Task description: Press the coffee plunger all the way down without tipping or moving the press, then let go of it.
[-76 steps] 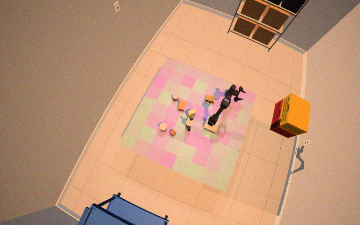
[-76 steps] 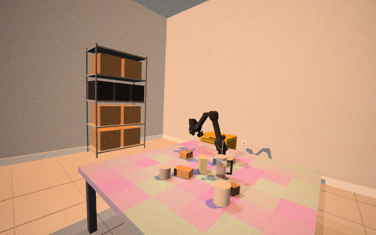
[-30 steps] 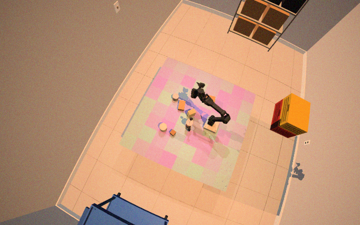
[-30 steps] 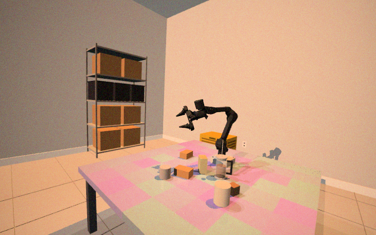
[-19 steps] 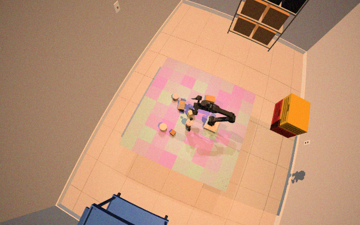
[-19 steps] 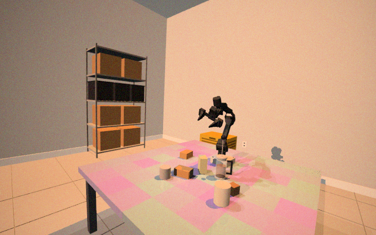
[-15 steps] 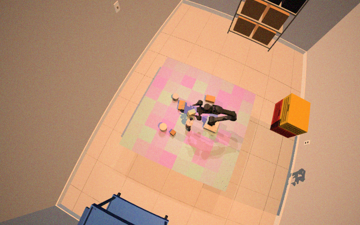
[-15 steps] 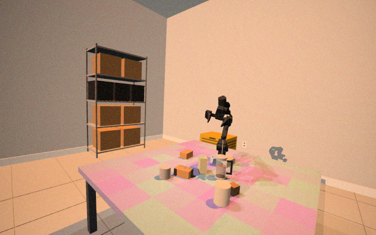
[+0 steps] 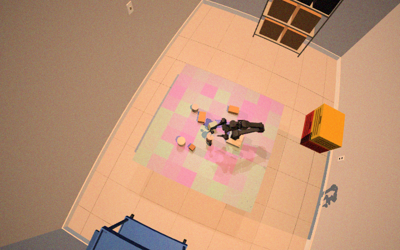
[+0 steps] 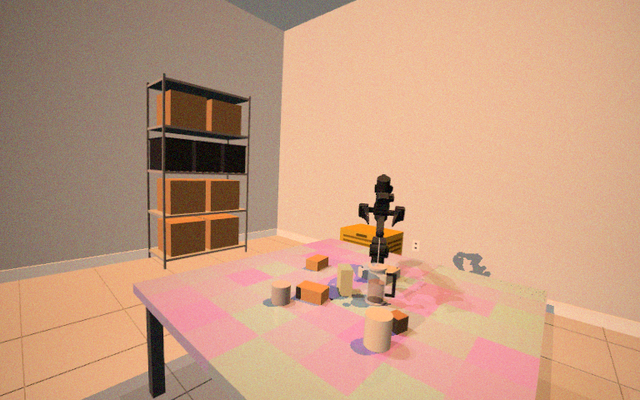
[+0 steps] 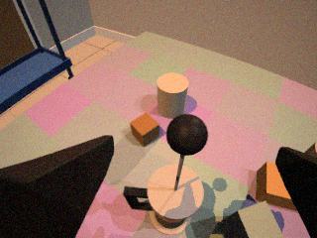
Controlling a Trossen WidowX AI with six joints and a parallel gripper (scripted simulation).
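Now: the coffee press 17 cm below my gripper tip, 3 cm to the left of it and 1 cm ahead of it. From my gripper tip the other things lie so: cream block 25 cm below, 11 cm to the right, 6 cm ahead.
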